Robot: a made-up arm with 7 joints.
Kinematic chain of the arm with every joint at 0, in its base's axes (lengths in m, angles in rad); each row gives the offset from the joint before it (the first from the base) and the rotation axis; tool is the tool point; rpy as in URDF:
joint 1: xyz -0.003 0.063 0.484 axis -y
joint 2: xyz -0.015 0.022 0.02 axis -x
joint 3: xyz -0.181 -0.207 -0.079 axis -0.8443 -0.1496 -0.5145
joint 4: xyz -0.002 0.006 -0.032 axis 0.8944 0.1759 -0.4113
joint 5: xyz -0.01 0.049 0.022 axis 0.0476 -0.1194 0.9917
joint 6: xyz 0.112 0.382 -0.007 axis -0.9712 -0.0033 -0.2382
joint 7: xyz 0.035 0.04 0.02 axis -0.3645 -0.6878 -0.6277
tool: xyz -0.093 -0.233 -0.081 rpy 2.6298 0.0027 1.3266
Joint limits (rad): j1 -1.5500..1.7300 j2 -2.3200..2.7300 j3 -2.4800..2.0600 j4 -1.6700..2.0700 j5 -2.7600..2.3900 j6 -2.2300..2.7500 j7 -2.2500..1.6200
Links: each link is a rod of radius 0.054 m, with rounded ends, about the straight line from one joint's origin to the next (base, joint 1, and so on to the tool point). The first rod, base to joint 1, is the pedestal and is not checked.
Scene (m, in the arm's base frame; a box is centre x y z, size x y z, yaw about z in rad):
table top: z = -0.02
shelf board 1: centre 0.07 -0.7 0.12 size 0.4 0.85 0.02 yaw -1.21
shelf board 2: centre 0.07 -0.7 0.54 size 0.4 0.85 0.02 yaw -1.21
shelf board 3: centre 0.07 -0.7 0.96 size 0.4 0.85 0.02 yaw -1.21
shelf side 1: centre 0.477 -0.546 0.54 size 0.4 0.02 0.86 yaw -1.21
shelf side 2: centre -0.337 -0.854 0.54 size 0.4 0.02 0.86 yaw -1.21
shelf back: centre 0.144 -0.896 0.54 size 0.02 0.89 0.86 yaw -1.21
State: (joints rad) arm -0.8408 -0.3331 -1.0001 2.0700 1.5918 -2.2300 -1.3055
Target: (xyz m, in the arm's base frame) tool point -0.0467 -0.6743 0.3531
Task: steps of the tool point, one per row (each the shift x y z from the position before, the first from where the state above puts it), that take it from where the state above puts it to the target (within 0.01 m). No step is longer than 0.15 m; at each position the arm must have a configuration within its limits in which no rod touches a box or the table.
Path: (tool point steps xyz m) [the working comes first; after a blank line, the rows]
Joints at the target: -0.4858 -0.2310 -1.4933 2.0700 1.2797 -2.2300 -1.4732
Straight joint move there: touches shelf board 2.

1: -0.0445 0.0616 0.0175
2: -0.0207 0.0764 0.0208
3: 0.0053 0.0836 0.0180
4: 0.0287 0.0833 0.0092
5: 0.0464 0.0775 -0.0026
6: -0.0759 -0.0666 -0.0851
7: -0.0365 -0.0531 -0.1040
8: 0.0046 -0.0358 -0.1083
9: 0.0411 -0.0159 -0.0982
10: 0.0679 0.0051 -0.0772
11: 0.0343 -0.0810 -0.0126
12: 0.0277 -0.0691 -0.0042
13: 0.0196 -0.0548 0.0042
14: 0.0103 -0.0387 0.0126

